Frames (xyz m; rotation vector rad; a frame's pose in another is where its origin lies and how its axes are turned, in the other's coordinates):
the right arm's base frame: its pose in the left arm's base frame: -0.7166 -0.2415 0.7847 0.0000 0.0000 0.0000
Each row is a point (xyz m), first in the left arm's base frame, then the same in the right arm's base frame.
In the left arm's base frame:
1: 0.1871 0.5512 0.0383
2: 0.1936 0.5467 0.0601
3: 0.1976 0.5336 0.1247
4: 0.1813 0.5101 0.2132
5: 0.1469 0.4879 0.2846
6: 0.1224 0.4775 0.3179
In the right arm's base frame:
1: 0.9037 0.7927 -0.7464
2: 0.9102 0.7882 -0.7246
3: 0.9142 0.7751 -0.6600
4: 0.8979 0.7516 -0.5715
5: 0.8635 0.7294 -0.5001
6: 0.8390 0.7190 -0.4668

